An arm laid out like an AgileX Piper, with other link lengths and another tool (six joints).
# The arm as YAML. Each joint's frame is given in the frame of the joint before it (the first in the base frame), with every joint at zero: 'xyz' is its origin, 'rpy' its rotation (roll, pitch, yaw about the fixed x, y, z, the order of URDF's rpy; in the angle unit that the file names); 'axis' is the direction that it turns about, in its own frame. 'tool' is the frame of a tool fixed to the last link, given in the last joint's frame.
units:
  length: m
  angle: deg
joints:
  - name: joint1
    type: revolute
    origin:
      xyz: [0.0, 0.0, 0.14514]
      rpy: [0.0, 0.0, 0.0]
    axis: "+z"
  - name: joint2
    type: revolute
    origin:
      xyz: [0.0, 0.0, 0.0]
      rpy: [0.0, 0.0, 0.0]
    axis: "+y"
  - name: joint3
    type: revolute
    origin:
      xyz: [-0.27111, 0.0, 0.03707]
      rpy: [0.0, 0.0, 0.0]
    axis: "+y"
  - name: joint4
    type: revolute
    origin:
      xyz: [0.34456, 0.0, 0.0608]
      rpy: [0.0, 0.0, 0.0]
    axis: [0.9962, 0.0, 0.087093]
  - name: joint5
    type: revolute
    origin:
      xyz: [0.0, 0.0, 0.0]
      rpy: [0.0, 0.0, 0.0]
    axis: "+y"
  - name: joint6
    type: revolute
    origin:
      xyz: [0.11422, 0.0, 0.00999]
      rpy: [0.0, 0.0, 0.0]
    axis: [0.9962, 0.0, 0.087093]
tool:
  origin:
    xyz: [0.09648, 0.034, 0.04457]
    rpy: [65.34, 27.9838, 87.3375]
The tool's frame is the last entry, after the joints.
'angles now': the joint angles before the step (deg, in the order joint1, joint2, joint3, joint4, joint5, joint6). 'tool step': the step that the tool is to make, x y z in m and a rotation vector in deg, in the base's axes. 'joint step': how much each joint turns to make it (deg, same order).
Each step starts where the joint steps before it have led.
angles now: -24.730 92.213 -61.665 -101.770 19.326 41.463
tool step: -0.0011 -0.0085 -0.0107 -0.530 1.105 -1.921
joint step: -0.003 1.597 -0.361 -0.021 2.185 0.022
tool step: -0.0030 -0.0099 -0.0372 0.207 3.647 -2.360
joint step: 0.003 4.001 -0.042 -0.018 2.772 -0.019
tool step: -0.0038 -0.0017 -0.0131 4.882 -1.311 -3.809
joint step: -0.007 0.951 0.001 6.238 0.676 -0.006
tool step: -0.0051 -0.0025 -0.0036 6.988 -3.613 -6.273
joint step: 0.002 0.007 -0.346 9.966 1.238 0.016
